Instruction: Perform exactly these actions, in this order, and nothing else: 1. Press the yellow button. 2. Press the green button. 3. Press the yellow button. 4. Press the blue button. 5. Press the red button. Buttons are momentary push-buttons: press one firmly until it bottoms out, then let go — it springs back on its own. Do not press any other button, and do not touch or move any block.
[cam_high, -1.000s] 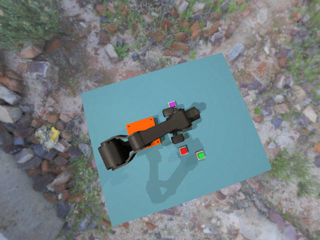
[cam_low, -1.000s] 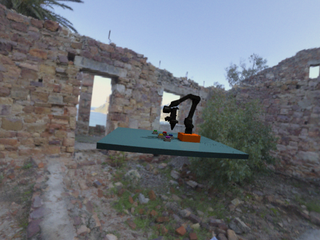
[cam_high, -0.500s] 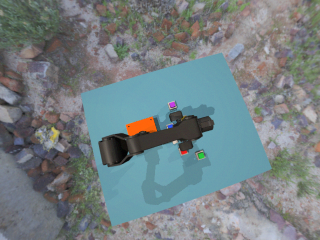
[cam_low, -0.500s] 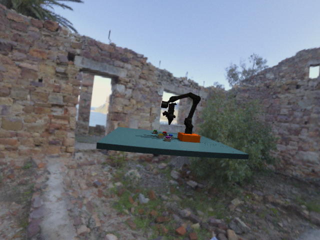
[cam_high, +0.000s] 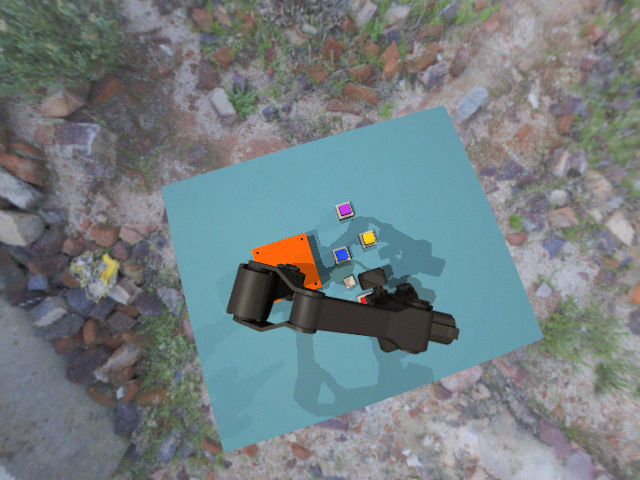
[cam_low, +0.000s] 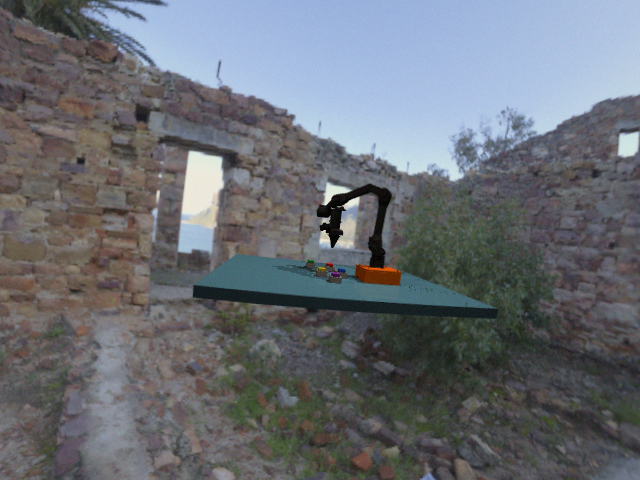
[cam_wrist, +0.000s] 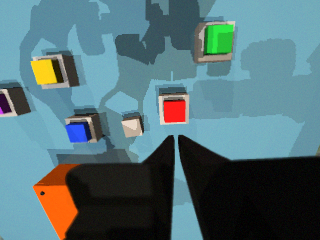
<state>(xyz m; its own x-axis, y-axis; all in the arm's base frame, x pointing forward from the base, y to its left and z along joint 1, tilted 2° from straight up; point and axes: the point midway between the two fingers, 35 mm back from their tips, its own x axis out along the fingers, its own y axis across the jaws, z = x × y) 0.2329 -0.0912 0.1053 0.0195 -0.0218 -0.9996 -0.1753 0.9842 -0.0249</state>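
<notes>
Now: gripper tip 90 mm above the red button and 10 mm to the left of it. From my gripper tip the other things lie so: blue button: 150 mm to the left, 90 mm below, 60 mm behind; block: 120 mm below, 60 mm to the left, 40 mm behind; green button: 110 mm ahead, 90 mm below, 50 mm to the right.
</notes>
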